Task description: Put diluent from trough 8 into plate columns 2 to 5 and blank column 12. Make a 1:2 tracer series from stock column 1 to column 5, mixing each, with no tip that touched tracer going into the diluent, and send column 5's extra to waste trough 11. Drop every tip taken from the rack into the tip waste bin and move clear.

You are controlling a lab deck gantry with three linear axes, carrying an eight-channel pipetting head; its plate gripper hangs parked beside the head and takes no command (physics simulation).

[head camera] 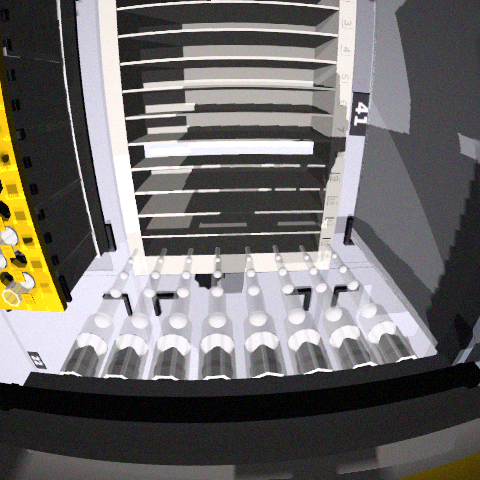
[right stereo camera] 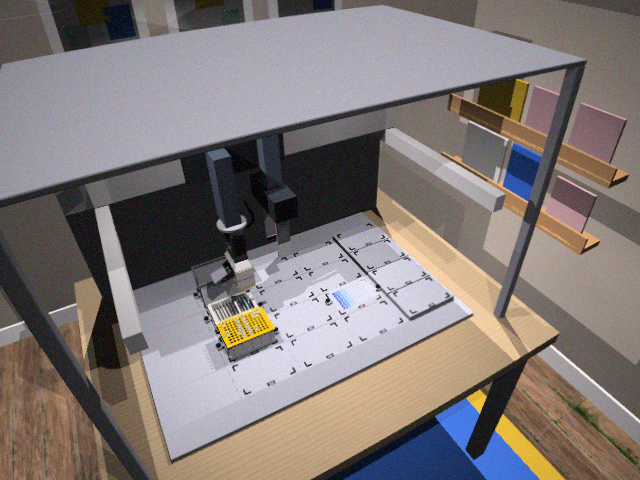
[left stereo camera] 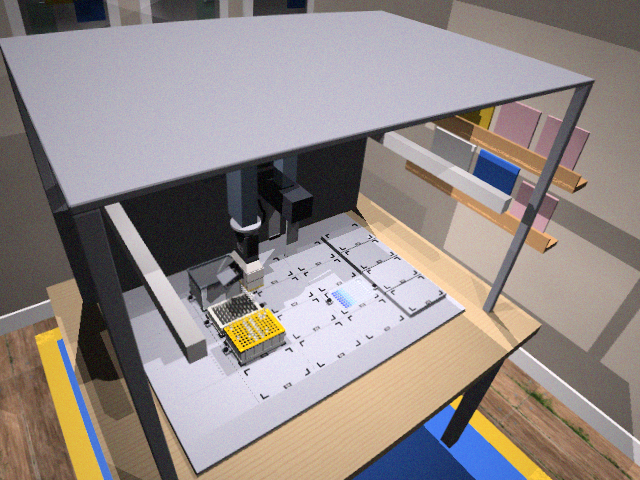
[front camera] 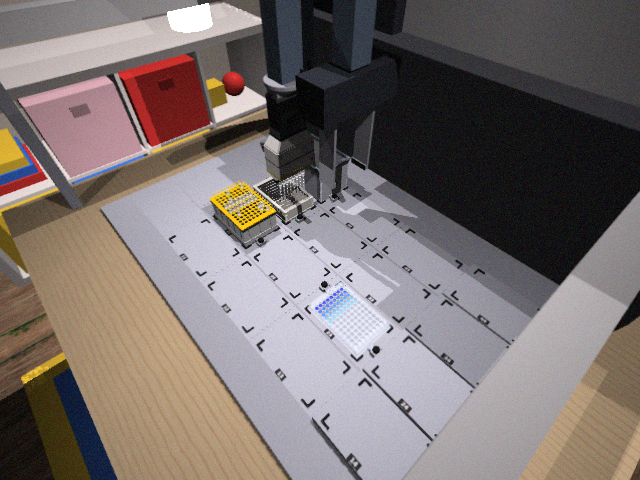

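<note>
The pipetting head (front camera: 289, 155) (left stereo camera: 252, 273) (right stereo camera: 241, 273) hangs near the trough reservoir (front camera: 289, 212) (head camera: 172, 265). In the head view it carries eight clear tips (head camera: 217, 320) without visible blue; their ends appear near the reservoir's number-12 edge. Trough 8 (head camera: 229, 148) shows a bright pale strip; trough 11 (head camera: 222, 225) shows faint grey strips. The plate (front camera: 361, 325) (left stereo camera: 356, 291) (right stereo camera: 356, 291) has blue in columns 1 to 5, fading stepwise. The yellow tip rack (front camera: 242, 206) (left stereo camera: 254, 330) (right stereo camera: 245, 326) has filled and empty holes. The parked plate gripper (front camera: 342, 180) (left stereo camera: 283, 239) is open and empty.
The grey tip waste bin (left stereo camera: 206, 289) stands behind the reservoir in the left stereo view; the head partly hides it in the front view. Black locating knobs (front camera: 324, 284) (front camera: 375, 349) stand at the plate's ends. A raised grey panel (left stereo camera: 413, 289) lies right of the plate.
</note>
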